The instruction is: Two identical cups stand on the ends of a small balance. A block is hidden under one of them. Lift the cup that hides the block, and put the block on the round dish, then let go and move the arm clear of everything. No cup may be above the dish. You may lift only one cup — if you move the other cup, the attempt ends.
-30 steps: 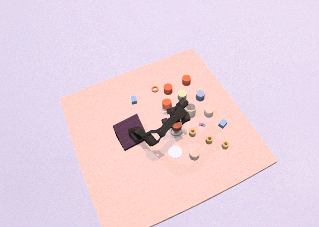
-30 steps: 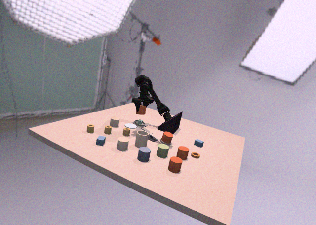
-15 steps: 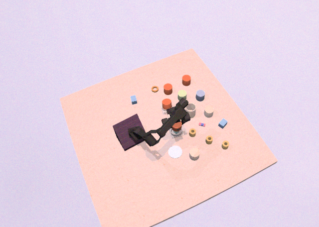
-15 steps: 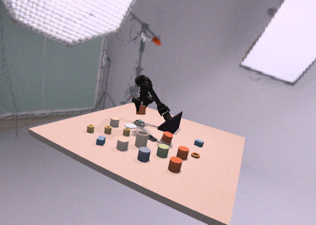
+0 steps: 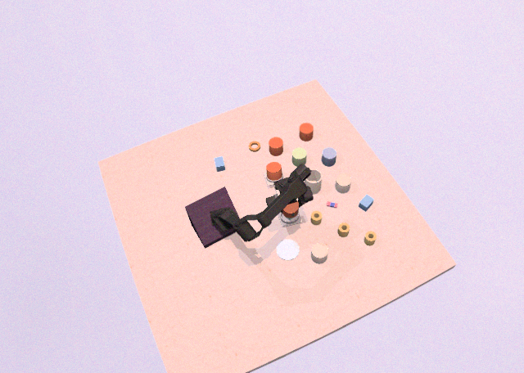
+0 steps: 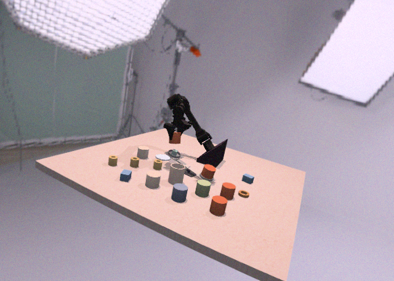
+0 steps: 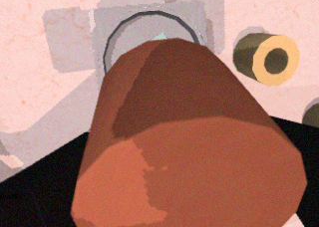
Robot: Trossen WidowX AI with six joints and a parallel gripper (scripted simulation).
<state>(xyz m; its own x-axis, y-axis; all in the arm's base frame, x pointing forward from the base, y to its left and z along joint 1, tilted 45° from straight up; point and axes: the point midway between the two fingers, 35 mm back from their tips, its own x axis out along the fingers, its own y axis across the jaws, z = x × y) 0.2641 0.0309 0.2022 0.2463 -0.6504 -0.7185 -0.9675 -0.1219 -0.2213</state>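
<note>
Now: gripper tip 8 cm above the pale green block and 2 cm to the right of it. The rest, counted from my gripper tip: grey balance (14 cm to the left, 13 cm below, 1 cm ahead); round dish (16 cm below, 10 cm to the right, 5 cm behind).
</note>
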